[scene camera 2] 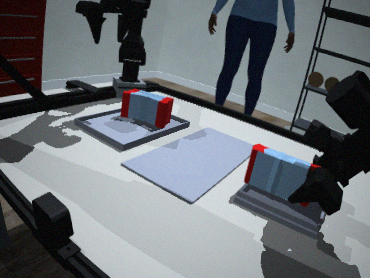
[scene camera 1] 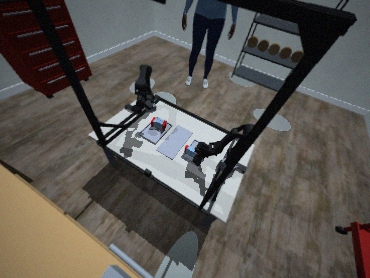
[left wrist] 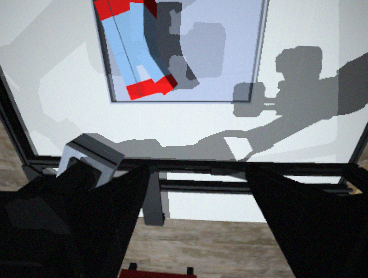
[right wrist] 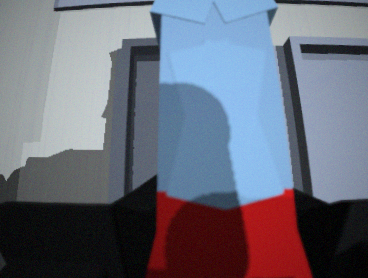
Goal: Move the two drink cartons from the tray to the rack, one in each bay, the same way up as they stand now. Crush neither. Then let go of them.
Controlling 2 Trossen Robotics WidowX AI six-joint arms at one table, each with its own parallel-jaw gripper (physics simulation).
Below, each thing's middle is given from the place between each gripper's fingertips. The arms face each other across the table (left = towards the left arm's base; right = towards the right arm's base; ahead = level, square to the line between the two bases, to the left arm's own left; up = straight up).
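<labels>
The flat grey mat (scene camera 2: 189, 167) is 100 mm ahead of my left hand, 290 mm to the right of it and 200 mm below it. As for the grey tray (scene camera 2: 123, 133), my left hand is 50 mm short of it, 90 mm to the left of it and 190 mm above it.
The grey tray is 420 mm to the left of my right hand, 40 mm behind it and 20 mm below it. From that same right hand, I find the flat grey mat 220 mm to the left, 20 mm below and 10 mm ahead.
</labels>
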